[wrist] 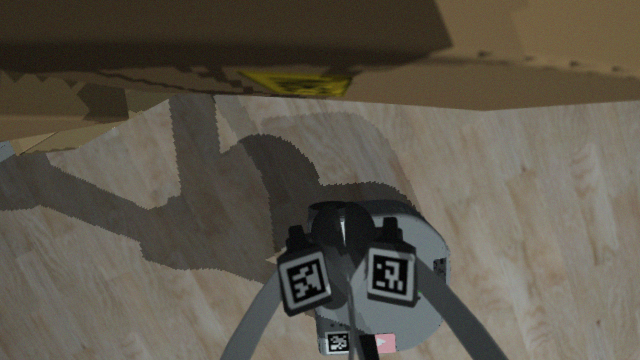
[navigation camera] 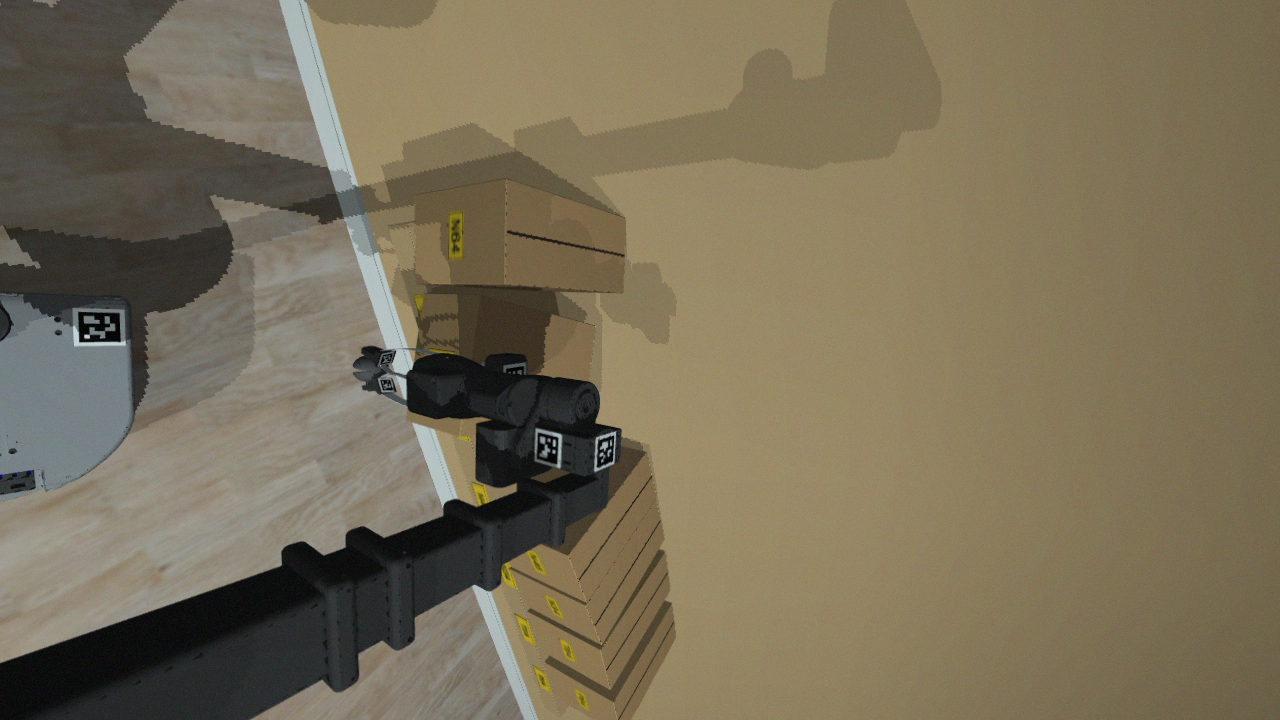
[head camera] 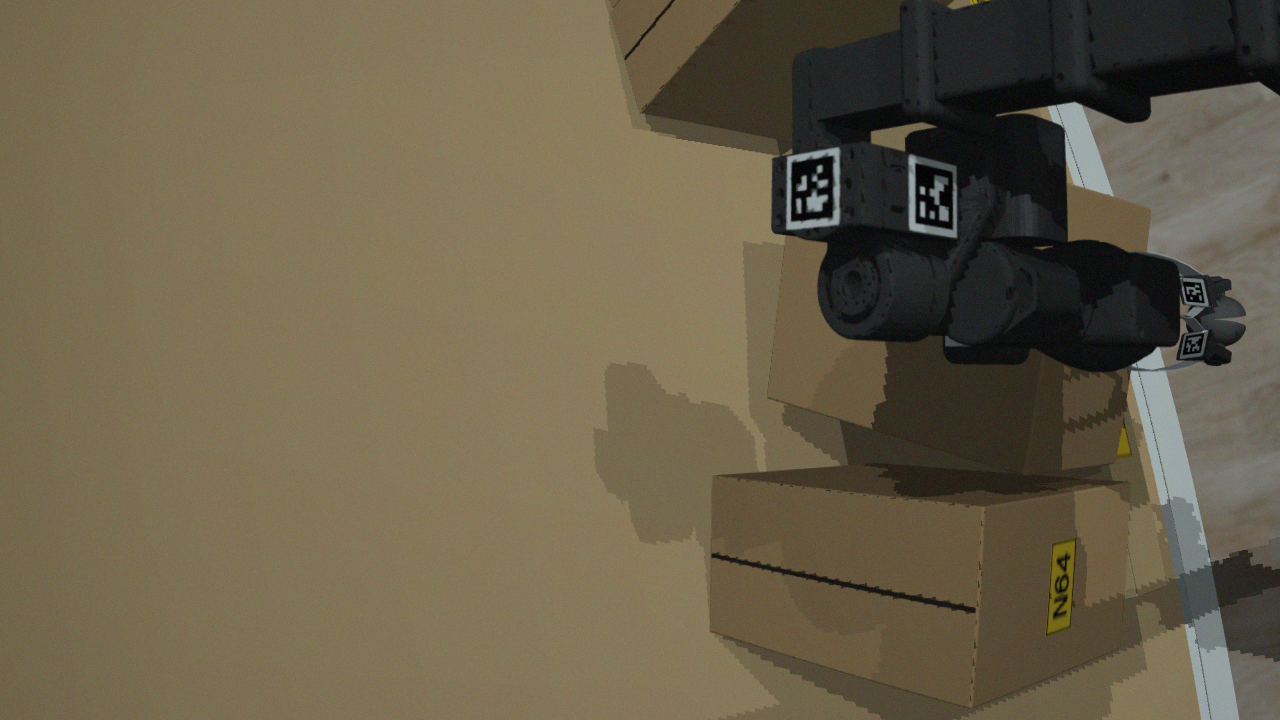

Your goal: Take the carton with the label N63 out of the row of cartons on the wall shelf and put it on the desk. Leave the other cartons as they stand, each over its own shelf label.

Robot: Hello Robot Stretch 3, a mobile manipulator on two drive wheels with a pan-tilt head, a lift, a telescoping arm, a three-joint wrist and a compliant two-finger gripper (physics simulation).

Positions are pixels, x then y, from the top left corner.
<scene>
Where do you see the gripper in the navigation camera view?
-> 363, 367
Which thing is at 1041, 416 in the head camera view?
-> An N63 carton.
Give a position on an N63 carton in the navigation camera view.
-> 473, 326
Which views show the gripper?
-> The wrist view, the navigation camera view and the head camera view: all of them.
</scene>
